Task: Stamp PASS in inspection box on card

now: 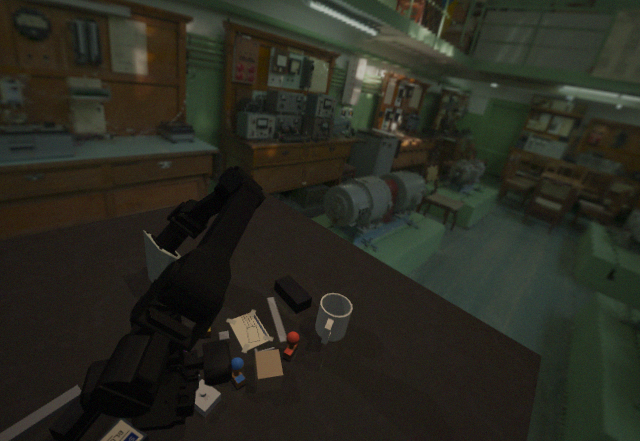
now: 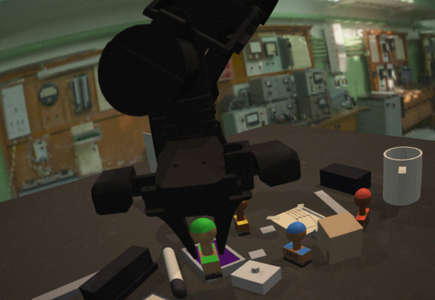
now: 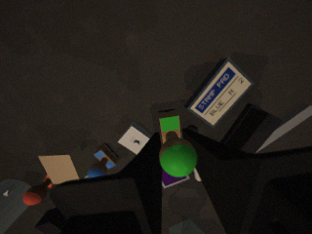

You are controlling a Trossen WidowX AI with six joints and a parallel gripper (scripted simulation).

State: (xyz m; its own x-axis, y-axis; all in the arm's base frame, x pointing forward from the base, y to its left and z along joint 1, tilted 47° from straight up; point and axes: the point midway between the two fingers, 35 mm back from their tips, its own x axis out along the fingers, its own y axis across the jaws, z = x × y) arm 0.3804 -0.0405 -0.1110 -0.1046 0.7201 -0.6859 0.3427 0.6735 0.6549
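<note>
The white block is 20 mm behind my gripper tip, 70 mm to the left of it and 70 mm below it. Also, from my gripper tip: stamp-pad box: 20 mm behind, 90 mm to the right, 70 mm below; then white marker: 100 mm behind, 20 mm to the right, 80 mm below; then green-knobbed stamp: right at my gripper tip.
</note>
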